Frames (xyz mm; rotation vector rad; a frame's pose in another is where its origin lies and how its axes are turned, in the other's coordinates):
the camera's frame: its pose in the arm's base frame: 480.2 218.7 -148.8 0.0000 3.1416 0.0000
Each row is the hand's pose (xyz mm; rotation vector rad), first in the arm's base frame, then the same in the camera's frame.
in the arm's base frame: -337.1 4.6 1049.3 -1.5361 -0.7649 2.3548
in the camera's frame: 817.3 -214.1 -1198.1 2.1740 0.3078 1.4182
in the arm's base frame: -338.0 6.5 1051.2 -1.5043 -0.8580 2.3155
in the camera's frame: 818.2 -212.2 -1200.0 2.1150 0.3320 1.3740
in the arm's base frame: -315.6 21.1 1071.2 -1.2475 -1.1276 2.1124
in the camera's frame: 795.8 -197.6 -1220.0 1.9245 0.5521 1.1365
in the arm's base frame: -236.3 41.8 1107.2 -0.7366 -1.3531 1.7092
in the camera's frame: 716.5 -176.9 -1256.0 1.6142 0.9712 0.6957
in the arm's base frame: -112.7 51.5 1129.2 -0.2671 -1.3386 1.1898
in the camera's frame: 592.9 -167.2 -1278.0 1.2074 1.4422 0.2711
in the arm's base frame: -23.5 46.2 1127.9 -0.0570 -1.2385 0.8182
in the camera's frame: 503.7 -172.5 -1276.7 0.8766 1.7335 0.0611
